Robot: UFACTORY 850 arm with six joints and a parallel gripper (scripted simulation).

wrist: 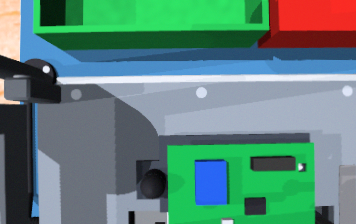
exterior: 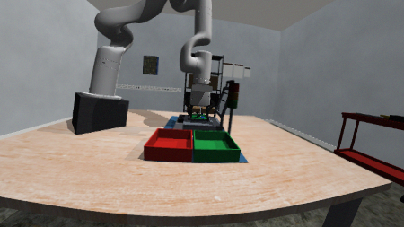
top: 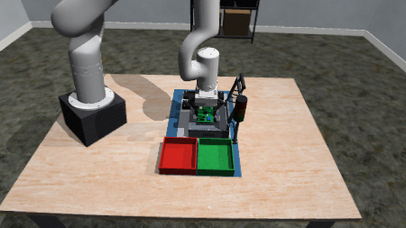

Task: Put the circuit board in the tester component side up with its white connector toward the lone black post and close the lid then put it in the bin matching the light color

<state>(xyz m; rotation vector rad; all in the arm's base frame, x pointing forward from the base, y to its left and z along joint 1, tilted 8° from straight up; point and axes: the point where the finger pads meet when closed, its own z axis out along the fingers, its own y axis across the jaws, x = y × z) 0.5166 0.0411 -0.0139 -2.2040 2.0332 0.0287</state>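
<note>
Right now my hand is right at the green circuit board. Also, from my hand: dark nest 1 cm ahead, 1 cm to the left, 1 cm below; then clear lid 12 cm ahead, 1 cm to the left, 10 cm above; then green bin 6 cm ahead, 20 cm to the right, 7 cm below.
</note>
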